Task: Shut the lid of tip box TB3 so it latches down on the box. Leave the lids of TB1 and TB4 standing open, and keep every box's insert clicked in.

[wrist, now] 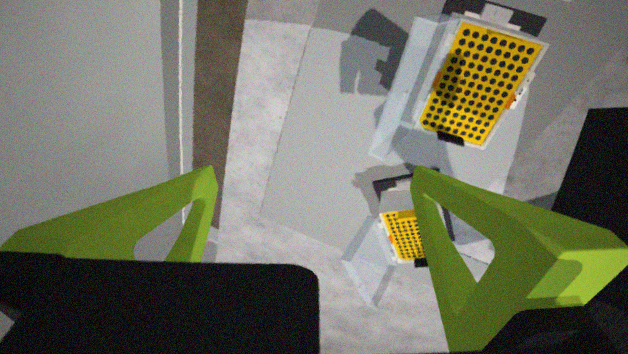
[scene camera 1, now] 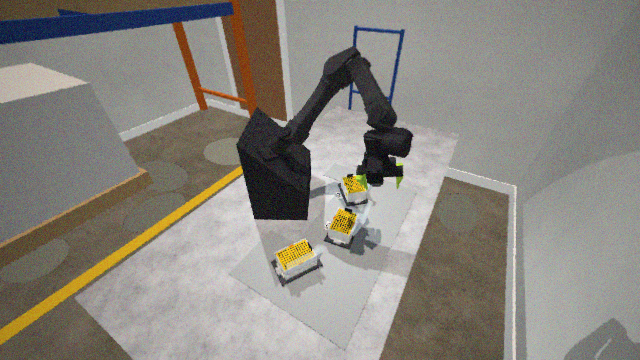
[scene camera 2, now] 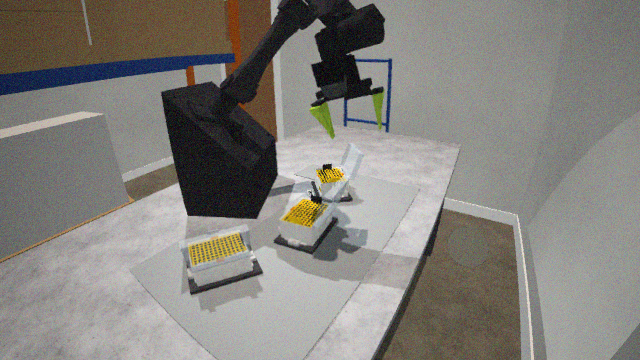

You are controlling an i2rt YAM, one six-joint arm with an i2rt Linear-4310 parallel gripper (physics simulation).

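Seen in the pictures: gripper, fingertip midpoint: [wrist: 314,176] [scene camera 1: 382,188] [scene camera 2: 356,133]; arm's base, link origin: [scene camera 1: 273,149] [scene camera 2: 216,115].
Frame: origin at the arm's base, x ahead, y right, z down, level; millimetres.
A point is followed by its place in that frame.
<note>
My gripper [scene camera 1: 380,186] {x 442, y -84, z 8 mm} [scene camera 2: 356,133] {x 442, y -84, z 8 mm} [wrist: 314,176] {x 442, y -84, z 8 mm} is open and empty, high above the far end of the mat. The far tip box, TB1 [scene camera 1: 355,186] {x 241, y -248, z 216 mm} [scene camera 2: 331,175] {x 227, y -257, z 216 mm} [wrist: 402,235] {x 241, y -269, z 216 mm}, has a yellow insert and its clear lid [scene camera 2: 353,160] {x 272, y -311, z 169 mm} [wrist: 370,262] {x 264, y -315, z 174 mm} stands open; a finger partly hides it in the wrist view. The middle tip box [scene camera 1: 344,222] {x 335, y -42, z 216 mm} [scene camera 2: 306,212] {x 329, y -45, z 216 mm} [wrist: 480,85] {x 327, y -38, z 216 mm} also has its clear lid [wrist: 400,95] {x 406, y -67, z 129 mm} open. The near tip box [scene camera 1: 296,256] [scene camera 2: 217,250] {x 370, y 212, z 163 mm} shows a yellow insert; its lid position is unclear. I cannot read which of these two is TB3.
The boxes sit in dark holders on a grey mat [scene camera 1: 320,305] {x 458, y 239, z 273 mm} [scene camera 2: 280,310] {x 472, y 167, z 273 mm} [wrist: 310,150] {x 432, y -263, z 273 mm} on the pale table [scene camera 1: 165,280] {x 4, y 522, z 276 mm} [scene camera 2: 100,310] {x 231, y 451, z 276 mm}. The black arm base [scene camera 1: 275,175] {x 96, y 78, z 36 mm} [scene camera 2: 220,165] {x 116, y 61, z 113 mm} stands left of the boxes. The middle box's raised lid lies close to TB1.
</note>
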